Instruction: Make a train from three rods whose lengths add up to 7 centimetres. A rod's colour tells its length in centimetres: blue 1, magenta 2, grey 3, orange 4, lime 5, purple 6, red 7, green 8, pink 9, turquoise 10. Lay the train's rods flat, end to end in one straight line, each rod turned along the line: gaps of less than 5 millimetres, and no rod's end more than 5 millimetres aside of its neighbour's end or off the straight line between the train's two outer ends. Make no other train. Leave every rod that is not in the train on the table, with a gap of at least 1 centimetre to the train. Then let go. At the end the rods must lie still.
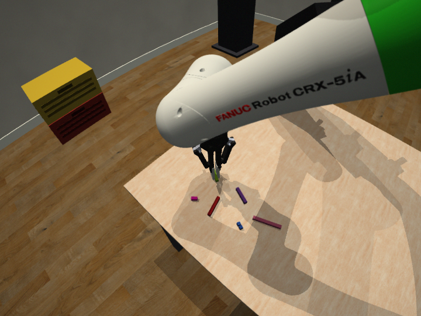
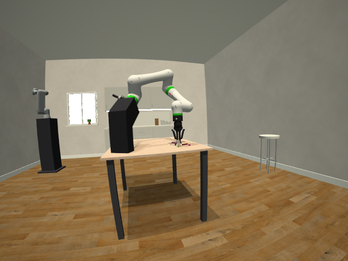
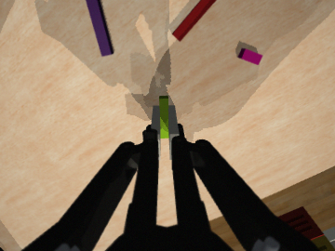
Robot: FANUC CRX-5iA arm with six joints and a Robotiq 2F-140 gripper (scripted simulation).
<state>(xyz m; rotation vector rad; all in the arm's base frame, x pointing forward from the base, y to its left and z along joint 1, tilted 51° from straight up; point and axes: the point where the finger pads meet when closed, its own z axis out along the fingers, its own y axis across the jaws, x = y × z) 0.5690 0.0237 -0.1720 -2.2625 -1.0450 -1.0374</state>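
My hand is 3 cm above the lime rod. From my hand the other things lie so: magenta rod: 11 cm ahead, 2 cm to the left, 3 cm below; red rod: 9 cm ahead, 8 cm to the left, 3 cm below; purple rod: 12 cm to the left, 3 cm below.
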